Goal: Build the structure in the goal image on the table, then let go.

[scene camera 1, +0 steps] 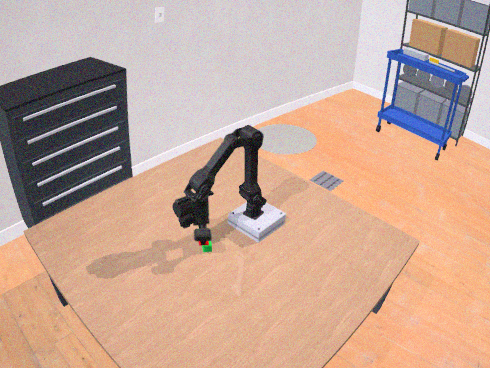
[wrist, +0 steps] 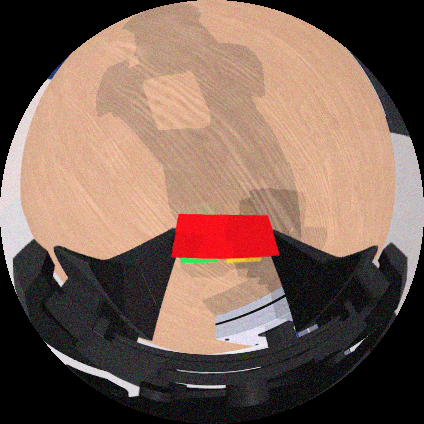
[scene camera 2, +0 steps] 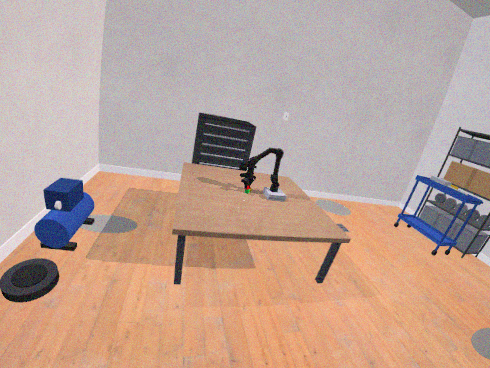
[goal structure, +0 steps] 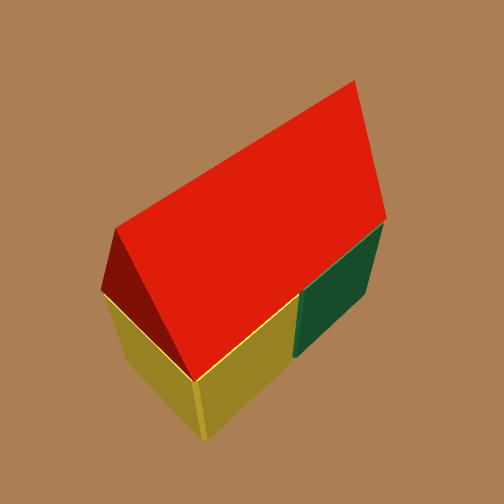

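Where they show: gripper, between the fingertips: (wrist: 224, 234) (scene camera 2: 247, 187); arm's base, origin of its link: (scene camera 1: 253, 213) (wrist: 278, 328) (scene camera 2: 273, 190).
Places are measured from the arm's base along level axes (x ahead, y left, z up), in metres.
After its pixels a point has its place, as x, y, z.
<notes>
A red block (scene camera 1: 203, 243) (scene camera 2: 248, 187) {0.232, -0.061, -0.010} (wrist: 225, 236) {0.245, -0.075, -0.006} is between the two black fingers of my gripper (scene camera 1: 203, 240) {0.240, -0.072, -0.017} (wrist: 224, 234) {0.240, -0.072, -0.017}, which touch its left and right sides in the wrist view. The gripper points down and is shut on the red block. A green block (scene camera 1: 207, 248) {0.255, -0.034, -0.037} (scene camera 2: 247, 191) {0.246, -0.030, -0.037} (wrist: 200, 260) {0.233, -0.038, -0.023} sits low on the table, just under the red one. A thin strip of a yellow block (wrist: 243, 259) {0.206, -0.064, -0.023} shows beside the green one, past the red block's edge. Most of the green and yellow blocks is hidden by the red block in the wrist view.
The arm's pale base plate (scene camera 1: 260, 231) {0.075, 0.085, -0.004} (scene camera 2: 275, 197) {0.021, 0.096, -0.023} (wrist: 250, 312) {0.076, 0.011, -0.035} stands on the wooden table (scene camera 1: 300, 280) {0.168, 0.331, -0.055} (scene camera 2: 225, 217) {0.559, 0.393, -0.056}, near the blocks. A dark drawer cabinet (scene camera 1: 65, 135) (scene camera 2: 225, 140) stands behind the table. A blue cart (scene camera 1: 415, 126) (scene camera 2: 425, 230) stands farther off.
</notes>
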